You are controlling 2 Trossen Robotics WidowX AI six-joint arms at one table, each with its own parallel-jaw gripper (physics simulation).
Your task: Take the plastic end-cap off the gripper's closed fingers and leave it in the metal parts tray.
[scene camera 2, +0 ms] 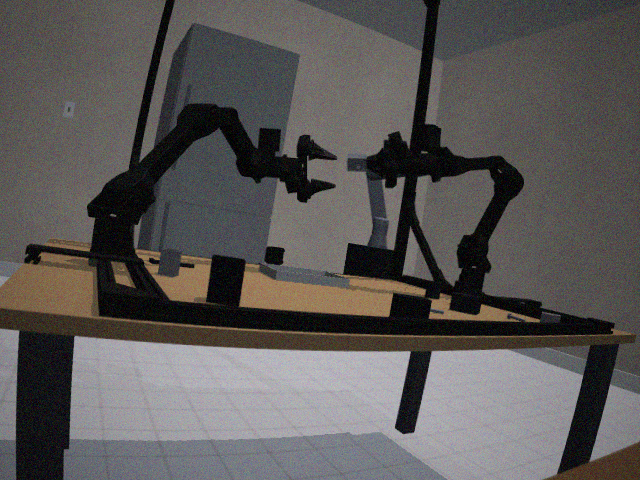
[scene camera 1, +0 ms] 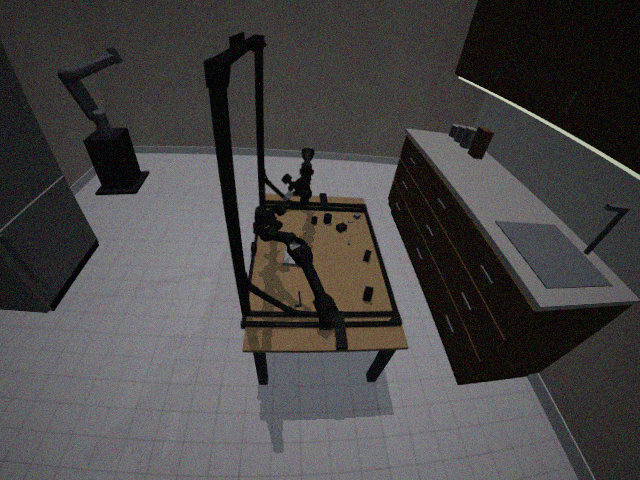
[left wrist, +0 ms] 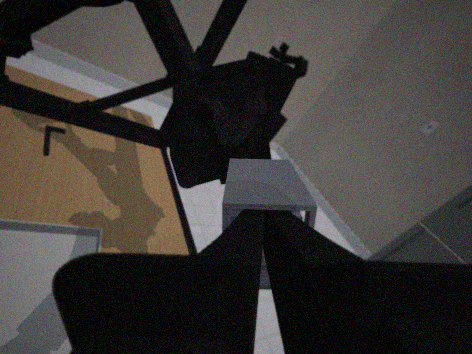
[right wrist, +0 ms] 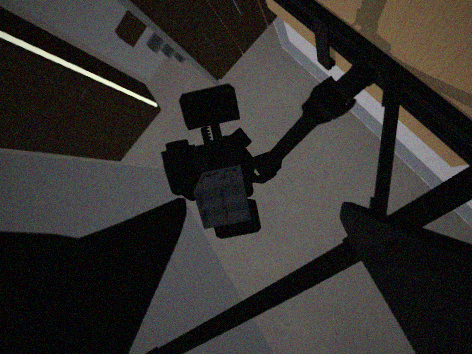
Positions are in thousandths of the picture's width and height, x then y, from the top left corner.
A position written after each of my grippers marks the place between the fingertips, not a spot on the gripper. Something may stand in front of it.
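Grey metal parts tray (scene camera 2: 435,568) (left wrist: 88,705) in sight. My right gripper (scene camera 2: 526,359) (right wrist: 556,586). My left gripper (scene camera 2: 557,336) (left wrist: 554,589) (right wrist: 469,549).
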